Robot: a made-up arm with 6 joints. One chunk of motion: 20 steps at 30 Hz.
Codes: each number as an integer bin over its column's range. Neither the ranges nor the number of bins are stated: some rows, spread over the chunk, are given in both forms.
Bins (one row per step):
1: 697 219 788 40 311 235
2: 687 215 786 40 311 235
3: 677 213 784 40 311 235
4: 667 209 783 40 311 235
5: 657 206 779 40 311 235
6: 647 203 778 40 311 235
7: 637 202 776 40 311 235
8: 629 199 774 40 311 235
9: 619 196 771 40 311 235
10: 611 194 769 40 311 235
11: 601 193 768 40 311 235
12: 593 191 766 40 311 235
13: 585 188 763 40 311 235
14: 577 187 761 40 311 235
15: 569 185 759 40 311 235
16: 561 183 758 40 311 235
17: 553 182 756 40 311 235
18: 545 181 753 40 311 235
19: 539 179 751 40 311 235
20: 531 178 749 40 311 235
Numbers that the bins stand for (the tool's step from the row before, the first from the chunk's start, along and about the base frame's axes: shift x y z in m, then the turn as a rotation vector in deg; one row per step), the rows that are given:
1: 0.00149 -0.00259 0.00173 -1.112 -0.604 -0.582
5: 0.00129 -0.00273 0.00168 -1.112 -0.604 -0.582
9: 0.00110 -0.00284 0.00163 -1.112 -0.604 -0.582
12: 0.00097 -0.00290 0.00160 -1.112 -0.604 -0.582
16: 0.00081 -0.00298 0.00155 -1.112 -0.604 -0.582
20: 0.00066 -0.00304 0.00150 -1.112 -0.604 -0.582
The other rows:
2: 0.00144 -0.00263 0.00172 -1.112 -0.604 -0.582
3: 0.00139 -0.00265 0.00171 -1.112 -0.604 -0.582
4: 0.00134 -0.00270 0.00170 -1.112 -0.604 -0.582
6: 0.00124 -0.00276 0.00167 -1.112 -0.604 -0.582
7: 0.00119 -0.00278 0.00166 -1.112 -0.604 -0.582
8: 0.00115 -0.00281 0.00165 -1.112 -0.604 -0.582
10: 0.00106 -0.00286 0.00162 -1.112 -0.604 -0.582
11: 0.00101 -0.00287 0.00161 -1.112 -0.604 -0.582
13: 0.00093 -0.00293 0.00158 -1.112 -0.604 -0.582
14: 0.00089 -0.00294 0.00157 -1.112 -0.604 -0.582
15: 0.00085 -0.00296 0.00156 -1.112 -0.604 -0.582
17: 0.00077 -0.00300 0.00154 -1.112 -0.604 -0.582
18: 0.00073 -0.00301 0.00152 -1.112 -0.604 -0.582
19: 0.00070 -0.00303 0.00151 -1.112 -0.604 -0.582

